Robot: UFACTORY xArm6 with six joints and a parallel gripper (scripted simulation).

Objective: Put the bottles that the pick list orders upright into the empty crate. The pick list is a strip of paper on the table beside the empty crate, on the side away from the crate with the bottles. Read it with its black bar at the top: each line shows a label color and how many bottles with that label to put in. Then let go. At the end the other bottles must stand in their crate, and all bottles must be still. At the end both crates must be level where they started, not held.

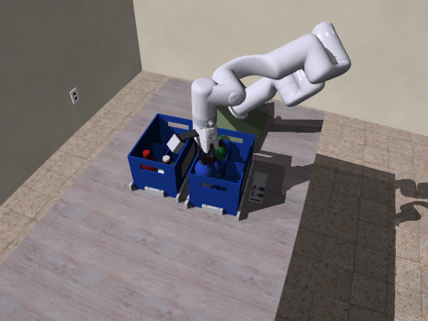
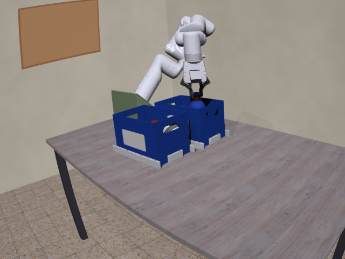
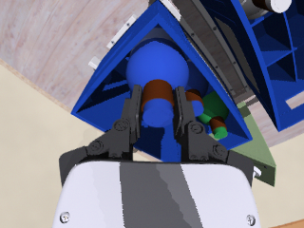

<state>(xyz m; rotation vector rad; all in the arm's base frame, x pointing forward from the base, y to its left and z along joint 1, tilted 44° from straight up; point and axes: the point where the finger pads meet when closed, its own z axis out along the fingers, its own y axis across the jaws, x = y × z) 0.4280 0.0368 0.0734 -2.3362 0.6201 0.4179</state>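
Now: the blue-labelled bottle 7 cm below my hand. From my hand the other things lie so: white-labelled bottle (2 cm ahead, 15 cm to the right, 14 cm below); then green-labelled bottle (17 cm behind, 4 cm to the right, 14 cm below); then red-label bottle (3 cm ahead, 23 cm to the right, 14 cm below).
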